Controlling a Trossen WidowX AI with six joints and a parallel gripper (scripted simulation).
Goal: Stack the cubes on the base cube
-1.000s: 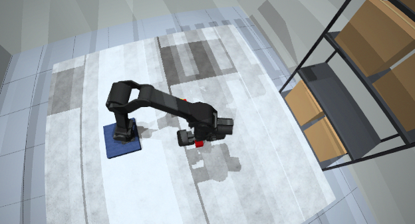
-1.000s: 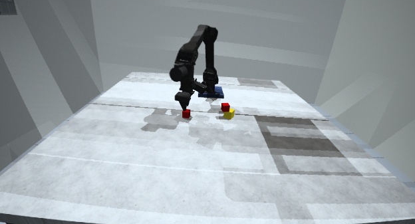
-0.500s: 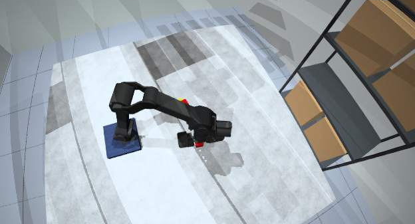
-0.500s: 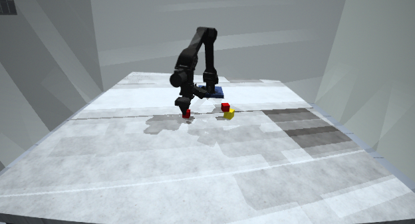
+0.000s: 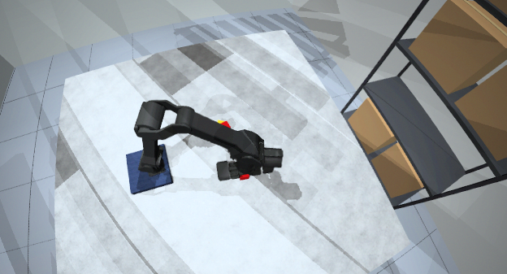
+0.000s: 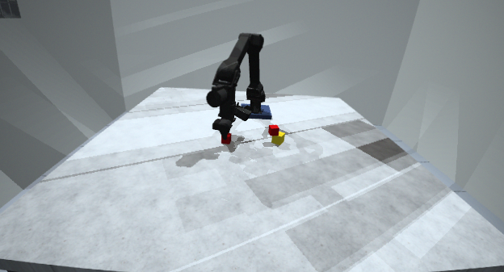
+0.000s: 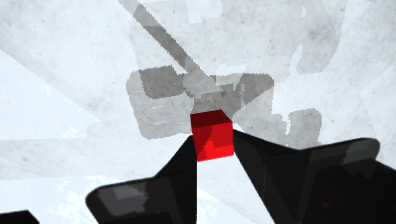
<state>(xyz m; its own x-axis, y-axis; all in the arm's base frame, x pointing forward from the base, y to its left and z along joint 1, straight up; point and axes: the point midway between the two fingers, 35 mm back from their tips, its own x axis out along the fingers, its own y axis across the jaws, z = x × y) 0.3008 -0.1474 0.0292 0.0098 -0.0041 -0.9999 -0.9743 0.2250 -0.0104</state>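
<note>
Now: the yellow base cube 1 cm behind my gripper tip and 21 cm to the left of it.
</note>
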